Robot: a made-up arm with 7 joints. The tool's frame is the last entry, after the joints. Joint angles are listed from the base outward. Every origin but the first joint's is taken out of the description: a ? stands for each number. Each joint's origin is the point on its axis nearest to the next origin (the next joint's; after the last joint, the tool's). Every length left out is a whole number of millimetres.
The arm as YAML. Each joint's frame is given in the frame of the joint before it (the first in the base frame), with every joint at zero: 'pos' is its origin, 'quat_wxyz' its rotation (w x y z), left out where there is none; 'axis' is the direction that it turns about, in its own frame. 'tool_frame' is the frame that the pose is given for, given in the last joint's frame.
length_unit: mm
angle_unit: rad
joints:
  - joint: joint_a
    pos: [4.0, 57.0, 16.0]
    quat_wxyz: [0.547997, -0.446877, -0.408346, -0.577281]
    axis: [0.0, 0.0, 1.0]
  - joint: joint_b
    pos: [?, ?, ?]
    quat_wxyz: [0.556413, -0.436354, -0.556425, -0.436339]
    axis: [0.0, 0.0, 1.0]
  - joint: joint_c
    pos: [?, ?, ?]
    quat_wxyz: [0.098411, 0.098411, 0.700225, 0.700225]
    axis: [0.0, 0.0, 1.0]
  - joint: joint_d
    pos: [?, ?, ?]
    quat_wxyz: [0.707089, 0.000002, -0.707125, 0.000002]
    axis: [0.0, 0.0, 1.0]
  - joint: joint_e
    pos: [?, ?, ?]
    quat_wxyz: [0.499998, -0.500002, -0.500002, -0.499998]
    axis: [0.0, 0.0, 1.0]
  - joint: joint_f
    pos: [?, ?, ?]
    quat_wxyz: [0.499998, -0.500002, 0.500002, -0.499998]
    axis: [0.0, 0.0, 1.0]
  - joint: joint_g
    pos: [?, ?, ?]
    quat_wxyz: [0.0, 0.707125, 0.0, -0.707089]
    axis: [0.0, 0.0, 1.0]
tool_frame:
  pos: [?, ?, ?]
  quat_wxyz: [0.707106, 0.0, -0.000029, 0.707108]
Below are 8 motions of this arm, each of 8 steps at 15 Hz.
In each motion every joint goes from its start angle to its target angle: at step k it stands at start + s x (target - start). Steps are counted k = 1, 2, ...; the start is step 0. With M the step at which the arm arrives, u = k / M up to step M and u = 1 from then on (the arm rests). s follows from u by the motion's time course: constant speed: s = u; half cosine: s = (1 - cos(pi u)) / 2; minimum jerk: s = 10 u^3 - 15 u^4 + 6 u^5.
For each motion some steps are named. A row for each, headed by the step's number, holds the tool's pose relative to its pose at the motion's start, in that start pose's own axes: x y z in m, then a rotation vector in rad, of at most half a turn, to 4 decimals.
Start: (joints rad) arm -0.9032 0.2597 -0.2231 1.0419 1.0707 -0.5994 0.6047
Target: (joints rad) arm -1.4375 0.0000 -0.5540 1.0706 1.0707 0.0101 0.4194
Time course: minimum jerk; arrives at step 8
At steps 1, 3, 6, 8:
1: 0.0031 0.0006 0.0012 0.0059 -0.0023 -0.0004
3: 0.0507 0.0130 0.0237 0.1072 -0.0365 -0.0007
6: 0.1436 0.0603 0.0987 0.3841 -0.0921 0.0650
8: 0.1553 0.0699 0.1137 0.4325 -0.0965 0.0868

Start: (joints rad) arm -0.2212 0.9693 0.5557 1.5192 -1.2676 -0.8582 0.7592
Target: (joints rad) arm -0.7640 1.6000 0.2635 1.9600 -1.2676 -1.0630 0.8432
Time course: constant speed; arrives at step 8
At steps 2, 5, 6, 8:
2: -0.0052 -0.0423 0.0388 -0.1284 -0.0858 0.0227
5: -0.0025 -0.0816 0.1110 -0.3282 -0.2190 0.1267
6: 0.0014 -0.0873 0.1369 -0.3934 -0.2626 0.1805
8: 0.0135 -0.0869 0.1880 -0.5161 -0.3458 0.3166

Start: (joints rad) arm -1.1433 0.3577 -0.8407 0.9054 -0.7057 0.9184 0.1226
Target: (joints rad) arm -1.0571 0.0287 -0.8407 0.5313 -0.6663 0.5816 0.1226
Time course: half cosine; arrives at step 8
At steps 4, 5, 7, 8:
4: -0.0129 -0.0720 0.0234 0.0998 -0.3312 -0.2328
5: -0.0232 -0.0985 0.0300 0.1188 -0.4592 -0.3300
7: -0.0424 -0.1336 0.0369 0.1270 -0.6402 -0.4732
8: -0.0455 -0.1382 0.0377 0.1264 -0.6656 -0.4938

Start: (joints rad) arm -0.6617 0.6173 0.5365 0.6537 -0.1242 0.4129 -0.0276
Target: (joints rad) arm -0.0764 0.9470 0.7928 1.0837 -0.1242 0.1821 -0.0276
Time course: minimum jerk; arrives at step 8
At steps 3, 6, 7, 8:
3: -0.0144 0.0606 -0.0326 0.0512 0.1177 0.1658
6: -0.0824 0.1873 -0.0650 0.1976 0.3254 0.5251
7: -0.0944 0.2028 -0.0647 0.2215 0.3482 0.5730
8: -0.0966 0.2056 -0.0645 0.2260 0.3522 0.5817

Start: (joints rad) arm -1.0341 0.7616 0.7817 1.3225 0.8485 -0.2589 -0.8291
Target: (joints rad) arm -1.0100 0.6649 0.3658 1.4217 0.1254 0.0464 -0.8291
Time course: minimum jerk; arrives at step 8
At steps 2, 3, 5, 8:
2: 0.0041 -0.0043 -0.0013 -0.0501 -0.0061 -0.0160
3: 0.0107 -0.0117 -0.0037 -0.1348 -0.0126 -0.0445
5: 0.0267 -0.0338 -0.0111 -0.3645 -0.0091 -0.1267
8: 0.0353 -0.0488 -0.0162 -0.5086 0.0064 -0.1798

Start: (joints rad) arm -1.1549 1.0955 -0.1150 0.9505 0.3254 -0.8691 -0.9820
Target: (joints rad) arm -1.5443 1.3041 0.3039 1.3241 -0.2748 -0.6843 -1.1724
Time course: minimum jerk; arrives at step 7
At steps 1, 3, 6, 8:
1: -0.0033 0.0027 -0.0010 -0.0131 0.0012 0.0219
3: -0.0552 0.0344 -0.0133 -0.1983 -0.0259 0.3568
6: -0.1431 0.0499 -0.0247 -0.4567 -0.2814 0.9638
8: -0.1460 0.0496 -0.0249 -0.4641 -0.2964 0.9866

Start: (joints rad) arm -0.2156 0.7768 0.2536 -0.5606 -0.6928 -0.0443 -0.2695
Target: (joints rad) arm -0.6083 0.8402 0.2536 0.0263 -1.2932 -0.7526 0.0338
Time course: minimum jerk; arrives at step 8
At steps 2, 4, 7, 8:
2: 0.0059 0.0086 -0.0012 -0.0335 -0.0778 0.0656
4: 0.0249 0.0436 -0.0027 -0.1639 -0.3811 0.3584
7: 0.0389 0.0864 -0.0008 -0.3229 -0.7605 0.7907
8: 0.0392 0.0877 -0.0007 -0.3281 -0.7732 0.8062

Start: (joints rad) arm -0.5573 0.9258 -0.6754 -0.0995 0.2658 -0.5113 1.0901
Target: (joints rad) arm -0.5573 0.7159 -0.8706 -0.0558 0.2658 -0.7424 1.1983
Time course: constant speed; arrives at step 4
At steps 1, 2, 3, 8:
1: -0.0082 -0.0151 0.0056 -0.1076 0.0100 0.0180
2: -0.0159 -0.0298 0.0122 -0.2162 0.0209 0.0380
3: -0.0229 -0.0439 0.0198 -0.3256 0.0328 0.0597
8: -0.0293 -0.0574 0.0284 -0.4358 0.0458 0.0828

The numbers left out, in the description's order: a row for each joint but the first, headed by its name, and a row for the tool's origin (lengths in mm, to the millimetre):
joint_b: -21.0 -5.0 0.0
joint_c: -59.0 -231.0 0.0
joint_d: -1.0 23.0 0.0
joint_e: -6.0 89.0 0.0
joint_f: 0.0 0.0 0.0
joint_g: 0.0 -46.0 0.0
tool: 0.0 0.0 0.0

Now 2 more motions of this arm.
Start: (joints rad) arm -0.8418 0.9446 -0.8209 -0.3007 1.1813 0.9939 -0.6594
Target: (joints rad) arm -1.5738 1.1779 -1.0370 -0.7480 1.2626 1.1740 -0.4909
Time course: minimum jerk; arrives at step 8
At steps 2, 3, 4, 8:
2: 0.0015 0.0212 -0.0019 -0.0107 -0.0114 0.1141
3: 0.0000 0.0552 -0.0060 -0.0282 -0.0297 0.3005
4: -0.0087 0.0963 -0.0131 -0.0503 -0.0527 0.5390
8: -0.0492 0.1697 -0.0342 -0.0960 -0.1026 1.0455

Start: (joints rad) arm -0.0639 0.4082 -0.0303 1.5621 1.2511 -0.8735 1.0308
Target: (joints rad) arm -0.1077 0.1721 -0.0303 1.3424 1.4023 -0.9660 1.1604
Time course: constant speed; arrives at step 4
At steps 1, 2, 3, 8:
1: 0.0106 -0.0122 0.0183 -0.0566 -0.1002 0.0355
2: 0.0203 -0.0231 0.0375 -0.1144 -0.1982 0.0734
3: 0.0291 -0.0327 0.0577 -0.1733 -0.2939 0.1134
8: 0.0370 -0.0411 0.0786 -0.2331 -0.3873 0.1555

